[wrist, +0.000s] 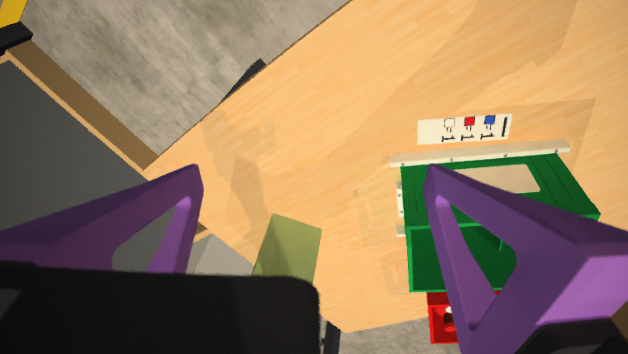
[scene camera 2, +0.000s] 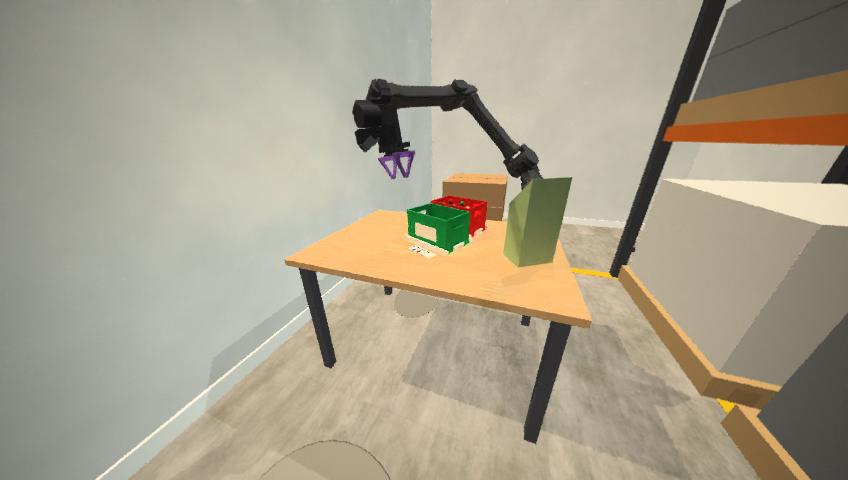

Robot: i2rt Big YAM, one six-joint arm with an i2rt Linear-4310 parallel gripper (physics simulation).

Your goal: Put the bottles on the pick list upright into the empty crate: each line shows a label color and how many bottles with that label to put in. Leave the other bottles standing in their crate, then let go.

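Places are measured from the arm's base along level axes (x left, y up, z ahead), in millimetres.
Where they show: gripper, fingertip midpoint: (wrist: 313, 176) (scene camera 2: 399, 178); arm's base at its link origin: (scene camera 2: 535, 190).
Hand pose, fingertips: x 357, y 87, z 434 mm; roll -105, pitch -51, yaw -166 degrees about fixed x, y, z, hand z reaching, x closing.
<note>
Each offset is from my fingertips to the top centre of the thing. Level surfaces: height alone.
My gripper (scene camera 2: 399, 176) (wrist: 313, 176) is open and empty, high above the table in front of the crates. The green crate @[dx -420, dy -225, dz +1 mm] (scene camera 2: 447, 239) (wrist: 415, 200) stands upright; part of its inside is hidden behind a finger in the wrist view. The red crate @[dx -643, dy -225, dz -58 mm] (scene camera 2: 477, 218) (wrist: 440, 299) stands directly behind it and holds bottles; a green cap @[dx -683, dy -238, dz -70 mm] (scene camera 2: 462, 203) shows above its rim. Most of the red crate is out of the wrist view. The pick list card @[dx -282, dy -399, dz +40 mm] (scene camera 2: 422, 251) (wrist: 430, 132) lies before the green crate, with white, red and blue squares, each apparently marked 1.
A tall olive-green block (scene camera 2: 535, 223) (wrist: 295, 245) stands on the table @[dy -401 mm] (scene camera 2: 368, 255) (wrist: 310, 125), to the right of the crates in the scene view. A brown cardboard box (scene camera 2: 476, 190) is behind the red crate. Light strips edge the green crate's base. Shelving with an orange beam (scene camera 2: 761, 129) is at the right.
</note>
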